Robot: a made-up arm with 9 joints. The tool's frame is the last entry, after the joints.
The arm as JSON. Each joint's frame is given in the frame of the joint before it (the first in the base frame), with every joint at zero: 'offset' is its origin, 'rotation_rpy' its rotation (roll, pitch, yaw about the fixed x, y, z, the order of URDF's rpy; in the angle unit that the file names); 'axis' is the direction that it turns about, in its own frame. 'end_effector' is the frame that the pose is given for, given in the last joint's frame.
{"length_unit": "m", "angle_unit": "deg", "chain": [
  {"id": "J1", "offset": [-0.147, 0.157, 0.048], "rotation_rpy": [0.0, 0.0, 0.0], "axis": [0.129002, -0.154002, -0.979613]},
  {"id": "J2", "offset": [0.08, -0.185, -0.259], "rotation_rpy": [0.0, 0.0, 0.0], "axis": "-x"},
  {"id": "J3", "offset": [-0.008, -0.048, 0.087], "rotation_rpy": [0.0, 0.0, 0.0], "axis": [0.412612, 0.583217, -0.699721]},
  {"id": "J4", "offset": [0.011, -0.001, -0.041], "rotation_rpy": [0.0, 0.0, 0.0], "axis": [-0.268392, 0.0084, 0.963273]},
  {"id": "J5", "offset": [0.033, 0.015, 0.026], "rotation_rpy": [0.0, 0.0, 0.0], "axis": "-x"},
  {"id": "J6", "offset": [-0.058, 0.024, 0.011], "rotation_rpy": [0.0, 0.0, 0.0], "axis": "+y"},
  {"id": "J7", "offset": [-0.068, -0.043, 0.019], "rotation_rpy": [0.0, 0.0, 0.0], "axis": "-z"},
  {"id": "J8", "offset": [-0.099, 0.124, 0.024], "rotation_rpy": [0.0, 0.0, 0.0], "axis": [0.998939, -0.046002, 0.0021]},
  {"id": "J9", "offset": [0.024, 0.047, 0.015], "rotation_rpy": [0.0, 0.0, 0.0], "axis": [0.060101, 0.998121, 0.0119]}
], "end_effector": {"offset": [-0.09, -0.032, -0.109], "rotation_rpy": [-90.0, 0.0, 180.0]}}
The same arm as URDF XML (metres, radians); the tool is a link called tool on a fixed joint. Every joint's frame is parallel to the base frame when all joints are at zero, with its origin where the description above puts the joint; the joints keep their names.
<robot name="arm">
  <joint name="J1" type="continuous">
    <parent link="base_link"/>
    <child link="link1"/>
    <origin xyz="-0.147 0.157 0.048" rpy="0 0 0"/>
    <axis xyz="0.129002 -0.154002 -0.979613"/>
  </joint>
  <joint name="J2" type="continuous">
    <parent link="link1"/>
    <child link="link2"/>
    <origin xyz="0.08 -0.185 -0.259" rpy="0 0 0"/>
    <axis xyz="-1 0 0"/>
  </joint>
  <joint name="J3" type="continuous">
    <parent link="link2"/>
    <child link="link3"/>
    <origin xyz="-0.008 -0.048 0.087" rpy="0 0 0"/>
    <axis xyz="0.412612 0.583217 -0.699721"/>
  </joint>
  <joint name="J4" type="continuous">
    <parent link="link3"/>
    <child link="link4"/>
    <origin xyz="0.011 -0.001 -0.041" rpy="0 0 0"/>
    <axis xyz="-0.268392 0.0084 0.963273"/>
  </joint>
  <joint name="J5" type="continuous">
    <parent link="link4"/>
    <child link="link5"/>
    <origin xyz="0.033 0.015 0.026" rpy="0 0 0"/>
    <axis xyz="-1 0 0"/>
  </joint>
  <joint name="J6" type="continuous">
    <parent link="link5"/>
    <child link="link6"/>
    <origin xyz="-0.058 0.024 0.011" rpy="0 0 0"/>
    <axis xyz="0 1 0"/>
  </joint>
  <joint name="J7" type="continuous">
    <parent link="link6"/>
    <child link="link7"/>
    <origin xyz="-0.068 -0.043 0.019" rpy="0 0 0"/>
    <axis xyz="0 0 -1"/>
  </joint>
  <joint name="J8" type="continuous">
    <parent link="link7"/>
    <child link="link8"/>
    <origin xyz="-0.099 0.124 0.024" rpy="0 0 0"/>
    <axis xyz="0.998939 -0.046002 0.0021"/>
  </joint>
  <joint name="J9" type="continuous">
    <parent link="link8"/>
    <child link="link9"/>
    <origin xyz="0.024 0.047 0.015" rpy="0 0 0"/>
    <axis xyz="0.060101 0.998121 0.0119"/>
  </joint>
  <joint name="tool_fixed" type="fixed">
    <parent link="link9"/>
    <child link="tool"/>
    <origin xyz="-0.09 -0.032 -0.109" rpy="-1.5708 0 3.1416"/>
  </joint>
  <link name="base_link"/>
  <link name="link1"/>
  <link name="link2"/>
  <link name="link3"/>
  <link name="link4"/>
  <link name="link5"/>
  <link name="link6"/>
  <link name="link7"/>
  <link name="link8"/>
  <link name="link9"/>
  <link name="tool"/>
</robot>

